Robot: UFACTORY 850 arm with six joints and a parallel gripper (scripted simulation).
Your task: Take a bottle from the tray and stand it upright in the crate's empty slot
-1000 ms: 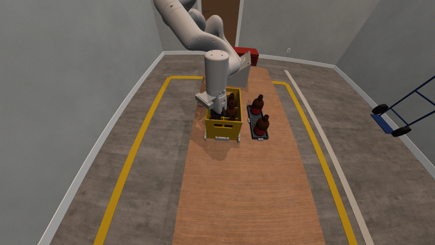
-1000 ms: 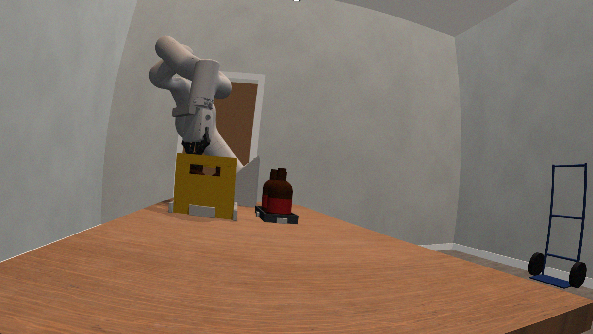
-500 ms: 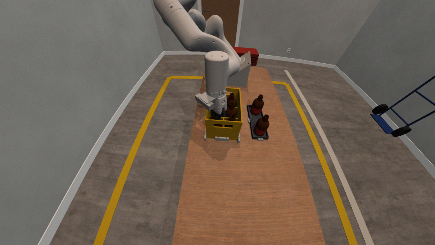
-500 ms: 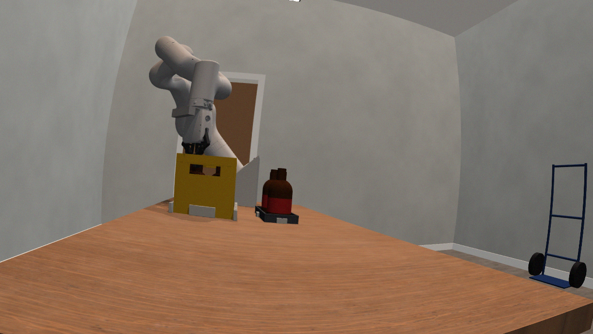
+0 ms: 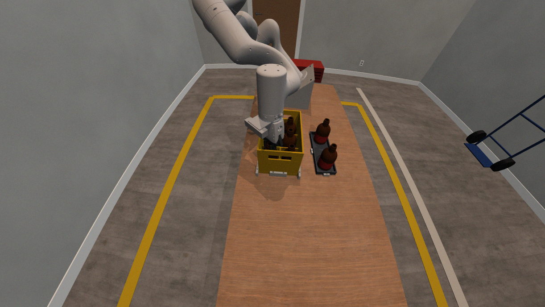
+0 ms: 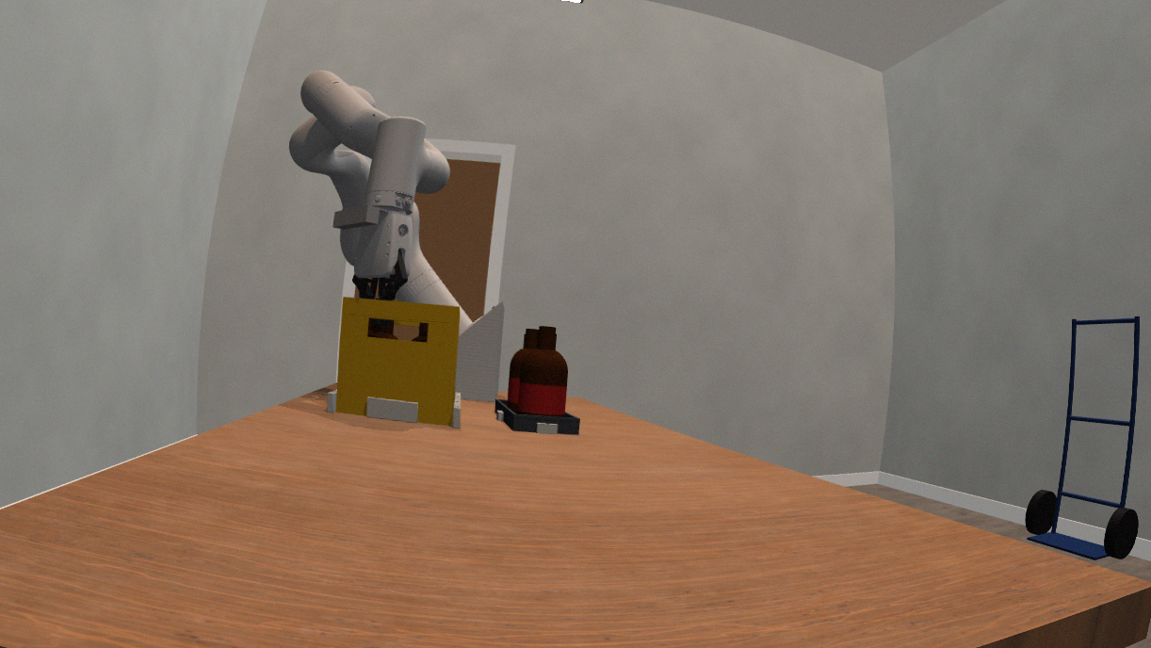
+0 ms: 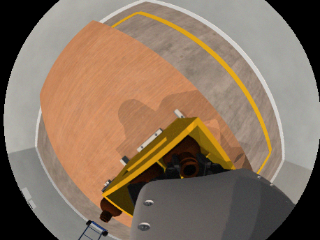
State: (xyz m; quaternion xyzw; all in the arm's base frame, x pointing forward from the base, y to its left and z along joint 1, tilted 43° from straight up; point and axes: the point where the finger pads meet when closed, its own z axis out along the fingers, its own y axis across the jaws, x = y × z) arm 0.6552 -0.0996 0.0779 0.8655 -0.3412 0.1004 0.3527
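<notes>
Right now my hand is 90 mm past the yellow crate, 40 mm to the right of it and 80 mm above it.
</notes>
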